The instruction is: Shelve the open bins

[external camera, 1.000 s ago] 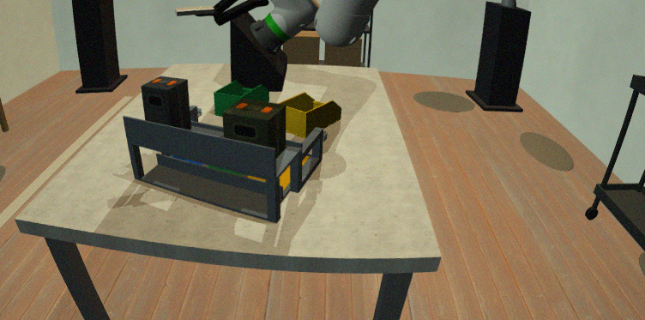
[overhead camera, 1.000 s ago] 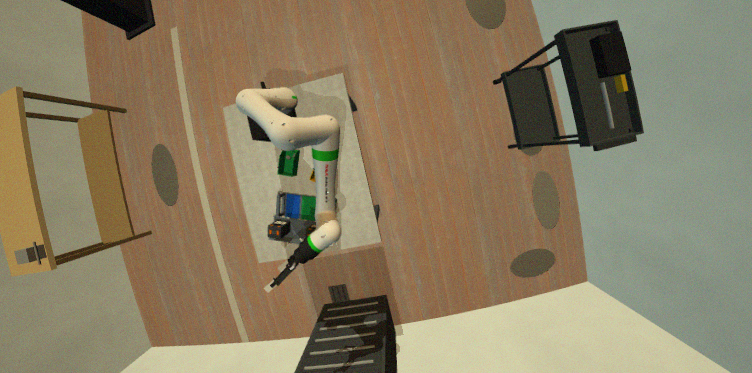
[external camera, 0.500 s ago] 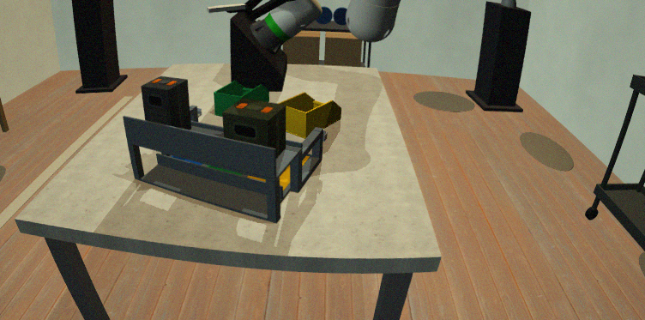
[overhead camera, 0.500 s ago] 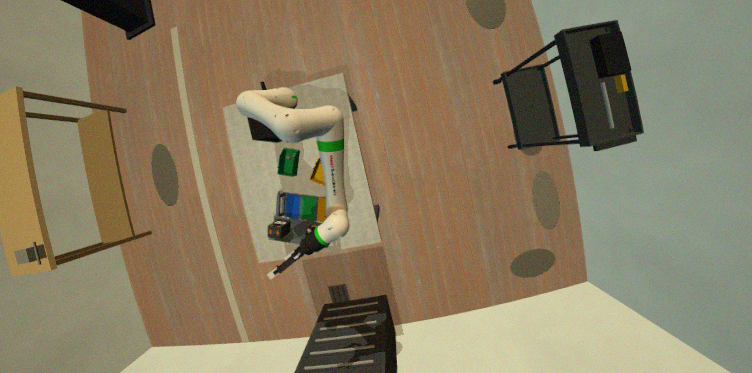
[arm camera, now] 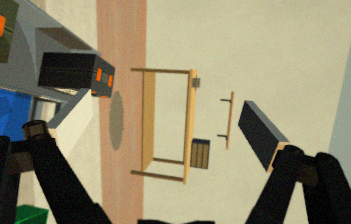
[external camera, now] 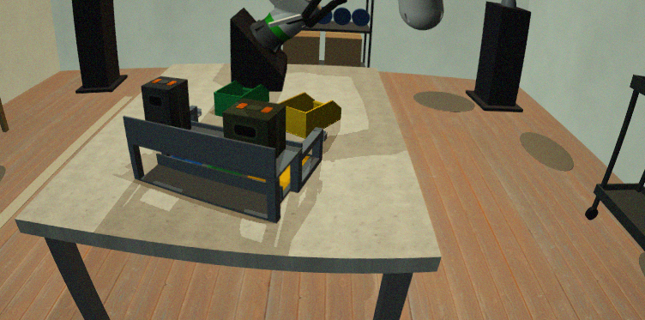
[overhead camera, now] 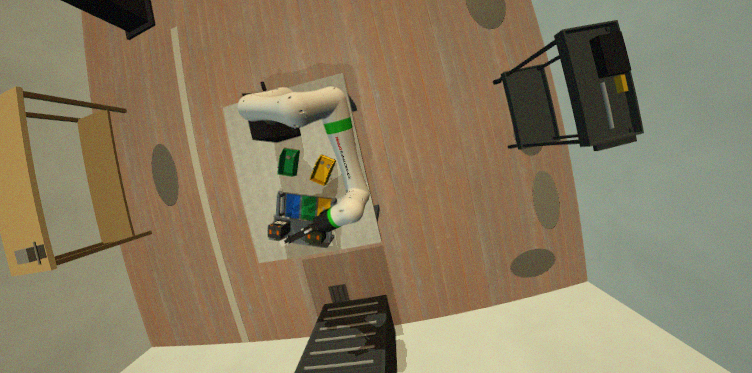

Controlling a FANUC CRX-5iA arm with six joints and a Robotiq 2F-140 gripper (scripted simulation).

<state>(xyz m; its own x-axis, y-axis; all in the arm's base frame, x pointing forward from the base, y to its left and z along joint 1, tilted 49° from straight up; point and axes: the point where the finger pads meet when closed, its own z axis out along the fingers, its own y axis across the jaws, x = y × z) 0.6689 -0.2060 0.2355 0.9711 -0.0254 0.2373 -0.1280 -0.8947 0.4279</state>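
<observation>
Now: hand 27 cm past the yellow bin, 12 cm to the right of it and 38 cm above it. From my hand the other things lie so: green bin: 39 cm behind, 9 cm to the right, 38 cm below.
</observation>
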